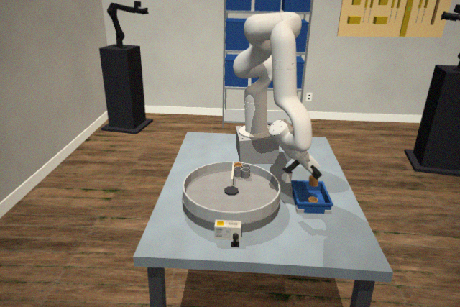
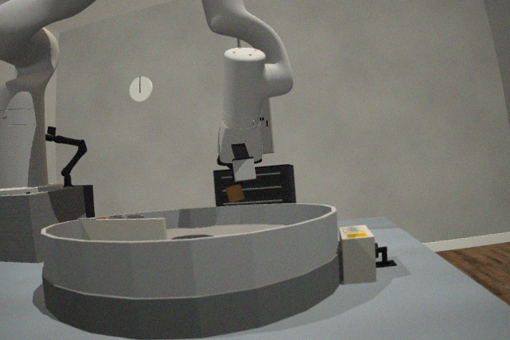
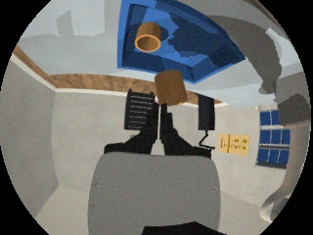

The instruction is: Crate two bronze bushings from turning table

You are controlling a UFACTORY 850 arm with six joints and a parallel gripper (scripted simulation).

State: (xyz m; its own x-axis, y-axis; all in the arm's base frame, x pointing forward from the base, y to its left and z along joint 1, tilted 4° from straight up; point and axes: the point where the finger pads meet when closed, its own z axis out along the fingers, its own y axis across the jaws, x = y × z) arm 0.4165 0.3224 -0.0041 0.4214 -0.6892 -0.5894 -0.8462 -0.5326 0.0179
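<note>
Right now my hand is 13 cm above the blue crate, 2 cm past it and 1 cm to the left of it. The rest, counted from my hand: turning table 35 cm to the right, 10 cm below, 7 cm ahead.
</note>
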